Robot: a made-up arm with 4 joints. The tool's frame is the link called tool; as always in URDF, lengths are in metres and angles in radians. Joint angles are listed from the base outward. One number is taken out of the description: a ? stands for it. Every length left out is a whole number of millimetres.
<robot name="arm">
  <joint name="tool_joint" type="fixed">
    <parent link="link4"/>
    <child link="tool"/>
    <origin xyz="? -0.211 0" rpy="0 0 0"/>
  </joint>
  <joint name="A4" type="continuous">
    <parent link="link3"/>
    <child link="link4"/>
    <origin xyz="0 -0.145 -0.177" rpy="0 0 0"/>
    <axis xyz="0 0 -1"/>
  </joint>
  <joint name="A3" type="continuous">
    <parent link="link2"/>
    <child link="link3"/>
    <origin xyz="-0.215 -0.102 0" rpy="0 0 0"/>
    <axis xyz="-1 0 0"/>
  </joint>
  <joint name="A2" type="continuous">
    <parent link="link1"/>
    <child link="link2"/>
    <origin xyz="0.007 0 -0.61" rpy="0 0 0"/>
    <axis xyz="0 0 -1"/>
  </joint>
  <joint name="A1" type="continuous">
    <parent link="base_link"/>
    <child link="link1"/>
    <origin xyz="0 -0.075 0.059" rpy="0 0 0"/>
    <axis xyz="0 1 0"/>
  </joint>
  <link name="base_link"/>
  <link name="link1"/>
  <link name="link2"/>
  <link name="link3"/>
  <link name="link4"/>
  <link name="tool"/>
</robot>
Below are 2 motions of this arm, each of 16 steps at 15 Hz.
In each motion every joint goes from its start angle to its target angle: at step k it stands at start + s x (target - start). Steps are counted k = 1, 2, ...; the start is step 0. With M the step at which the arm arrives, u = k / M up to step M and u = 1 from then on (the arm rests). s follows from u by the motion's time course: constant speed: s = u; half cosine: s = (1 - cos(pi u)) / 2; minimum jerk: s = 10 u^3 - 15 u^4 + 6 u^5.
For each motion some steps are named. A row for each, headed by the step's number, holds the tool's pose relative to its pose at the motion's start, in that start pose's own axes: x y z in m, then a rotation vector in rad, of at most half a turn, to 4 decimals.
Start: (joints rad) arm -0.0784 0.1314 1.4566 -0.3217
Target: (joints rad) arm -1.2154 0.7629 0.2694 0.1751
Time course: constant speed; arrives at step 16
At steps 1, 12, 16:
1: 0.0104 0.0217 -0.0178 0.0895 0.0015 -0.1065
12: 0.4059 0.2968 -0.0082 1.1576 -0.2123 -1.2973
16: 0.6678 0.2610 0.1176 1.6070 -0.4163 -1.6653

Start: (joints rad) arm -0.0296 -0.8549 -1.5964 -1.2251
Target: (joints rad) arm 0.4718 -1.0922 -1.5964 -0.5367
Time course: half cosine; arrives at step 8
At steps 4, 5, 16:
4: -0.0828 0.1569 -0.1562 0.1993 -0.1173 -0.4988
5: -0.0968 0.2314 -0.2157 0.2903 -0.1494 -0.6814
16: -0.0951 0.3634 -0.3052 0.4542 -0.1839 -0.9635

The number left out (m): 0.028
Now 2 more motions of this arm.
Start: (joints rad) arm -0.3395 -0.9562 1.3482 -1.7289
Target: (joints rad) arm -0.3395 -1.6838 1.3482 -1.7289
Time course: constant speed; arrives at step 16
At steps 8, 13, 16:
8: -0.0132 -0.1043 0.0149 -0.3504 0.0559 0.0803
13: -0.0165 -0.1647 0.0425 -0.5694 0.0908 0.1305
16: -0.0166 -0.1977 0.0653 -0.7008 0.1117 0.1606

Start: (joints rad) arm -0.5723 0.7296 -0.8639 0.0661
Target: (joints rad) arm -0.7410 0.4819 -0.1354 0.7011
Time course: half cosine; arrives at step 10
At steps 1, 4, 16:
1: 0.0012 -0.0031 0.0045 -0.0152 0.0014 -0.0092
4: 0.0236 -0.0329 0.0679 -0.2155 -0.0136 -0.1247
16: 0.0902 -0.0291 0.1954 -0.5809 -0.2384 -0.3260

